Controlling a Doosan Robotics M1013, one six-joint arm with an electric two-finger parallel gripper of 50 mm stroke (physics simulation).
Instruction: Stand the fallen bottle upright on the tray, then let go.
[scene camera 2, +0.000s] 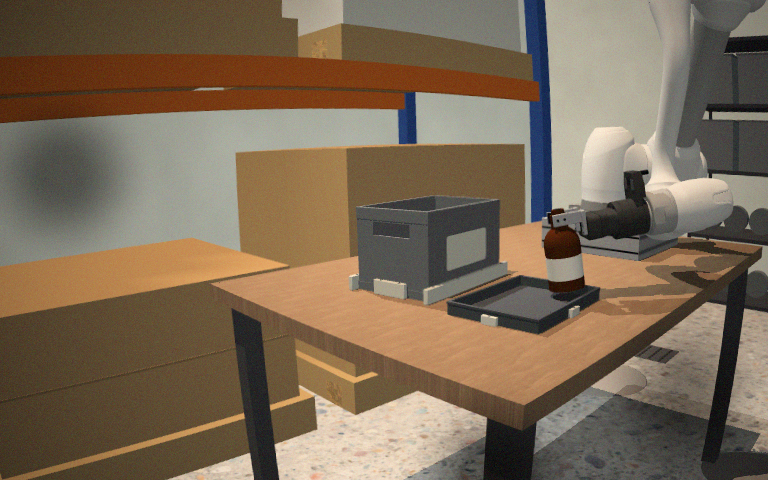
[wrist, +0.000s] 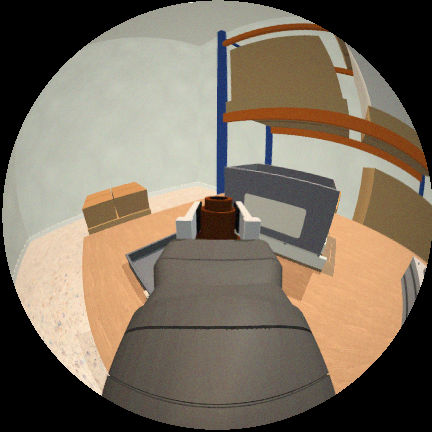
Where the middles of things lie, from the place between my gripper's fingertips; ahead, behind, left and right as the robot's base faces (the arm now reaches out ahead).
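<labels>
Hand position relative to the brown bottle (scene camera 2: 563, 256): my hand is 6 cm above it, 2 cm past it and 2 cm to the right of it.
</labels>
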